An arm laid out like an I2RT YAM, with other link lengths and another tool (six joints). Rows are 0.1 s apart.
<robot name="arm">
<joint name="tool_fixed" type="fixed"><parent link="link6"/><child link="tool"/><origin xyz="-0.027 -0.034 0.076" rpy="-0.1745 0 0.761"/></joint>
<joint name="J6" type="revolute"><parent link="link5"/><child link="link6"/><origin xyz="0.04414 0 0.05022" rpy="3.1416 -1.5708 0"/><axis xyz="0 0 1"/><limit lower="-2.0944" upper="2.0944"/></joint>
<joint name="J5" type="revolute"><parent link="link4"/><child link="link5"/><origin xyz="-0.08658 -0.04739 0.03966" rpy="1.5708 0 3.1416"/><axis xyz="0 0 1"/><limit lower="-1.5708" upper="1.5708"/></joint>
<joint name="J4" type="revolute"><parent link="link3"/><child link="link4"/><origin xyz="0.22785 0.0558 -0.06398" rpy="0 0 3.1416"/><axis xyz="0 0 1"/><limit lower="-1.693" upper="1.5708"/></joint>
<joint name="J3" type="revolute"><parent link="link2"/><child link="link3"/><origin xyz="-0.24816 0 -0.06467" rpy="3.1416 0 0"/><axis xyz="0 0 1"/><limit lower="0" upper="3.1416"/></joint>
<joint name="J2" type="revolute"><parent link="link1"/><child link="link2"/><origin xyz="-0.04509 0.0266 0.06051" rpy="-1.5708 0 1.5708"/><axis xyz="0 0 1"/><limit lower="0" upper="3.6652"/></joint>
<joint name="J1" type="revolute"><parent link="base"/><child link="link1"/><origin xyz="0 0 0.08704" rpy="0 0 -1.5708"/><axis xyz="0 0 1"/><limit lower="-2.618" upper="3.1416"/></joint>
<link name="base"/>
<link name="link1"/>
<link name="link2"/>
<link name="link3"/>
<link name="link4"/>
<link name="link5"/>
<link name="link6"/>
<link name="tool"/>
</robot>
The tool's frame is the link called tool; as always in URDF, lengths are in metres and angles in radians.
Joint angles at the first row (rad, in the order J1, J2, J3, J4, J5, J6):
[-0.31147 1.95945 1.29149 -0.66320 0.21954 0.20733]
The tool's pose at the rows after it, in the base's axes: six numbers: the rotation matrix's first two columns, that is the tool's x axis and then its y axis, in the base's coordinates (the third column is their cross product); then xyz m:
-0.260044 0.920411 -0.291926 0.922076 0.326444 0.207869 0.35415 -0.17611 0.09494
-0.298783 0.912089 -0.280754 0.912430 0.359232 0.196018 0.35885 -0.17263 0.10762
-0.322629 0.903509 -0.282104 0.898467 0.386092 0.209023 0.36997 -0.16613 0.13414
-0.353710 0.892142 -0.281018 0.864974 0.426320 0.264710 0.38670 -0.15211 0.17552
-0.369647 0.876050 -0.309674 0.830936 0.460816 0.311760 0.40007 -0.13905 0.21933
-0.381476 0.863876 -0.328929 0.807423 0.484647 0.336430 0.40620 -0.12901 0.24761
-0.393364 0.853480 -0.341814 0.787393 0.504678 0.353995 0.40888 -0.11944 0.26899
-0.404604 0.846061 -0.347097 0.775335 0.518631 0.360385 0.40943 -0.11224 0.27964
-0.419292 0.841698 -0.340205 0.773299 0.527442 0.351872 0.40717 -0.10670 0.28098
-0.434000 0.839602 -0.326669 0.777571 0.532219 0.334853 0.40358 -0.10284 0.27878
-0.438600 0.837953 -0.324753 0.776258 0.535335 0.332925 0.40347 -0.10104 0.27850
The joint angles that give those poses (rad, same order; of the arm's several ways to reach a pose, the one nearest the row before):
[-0.31147 1.95638 1.30061 -0.71011 0.21992 0.19360]
[-0.30309 1.94989 1.35441 -0.78145 0.21191 0.16498]
[-0.28212 1.93656 1.45283 -0.87985 0.20351 0.15696]
[-0.24891 1.91328 1.59588 -0.99850 0.16575 0.14706]
[-0.21267 1.90108 1.74887 -1.10380 0.15965 0.14706]
[-0.18636 1.90070 1.85759 -1.17781 0.16003 0.14705]
[-0.16307 1.90071 1.94194 -1.23734 0.15965 0.14707]
[-0.14592 1.90030 1.98497 -1.27125 0.16003 0.14705]
[-0.13370 1.89768 1.99269 -1.29418 0.15965 0.14707]
[-0.12569 1.89765 1.99265 -1.31897 0.15927 0.14745]
[-0.12150 1.89764 1.99264 -1.32201 0.15889 0.14744]

